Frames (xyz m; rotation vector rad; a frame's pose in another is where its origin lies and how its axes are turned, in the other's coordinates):
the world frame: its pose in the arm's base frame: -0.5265 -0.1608 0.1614 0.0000 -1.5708 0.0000
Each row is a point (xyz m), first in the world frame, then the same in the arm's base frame.
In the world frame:
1: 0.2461 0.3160 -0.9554
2: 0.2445 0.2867 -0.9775
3: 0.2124 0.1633 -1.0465
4: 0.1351 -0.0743 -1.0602
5: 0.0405 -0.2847 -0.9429
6: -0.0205 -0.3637 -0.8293
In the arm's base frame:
1: 0.4289 0.1552 0.4075
2: 0.4510 0.1259 0.4059
3: 0.5200 0.0025 0.3738
4: 0.5337 -0.2351 0.2965
5: 0.4164 -0.4455 0.2019
6: 0.3028 -0.5245 0.1409

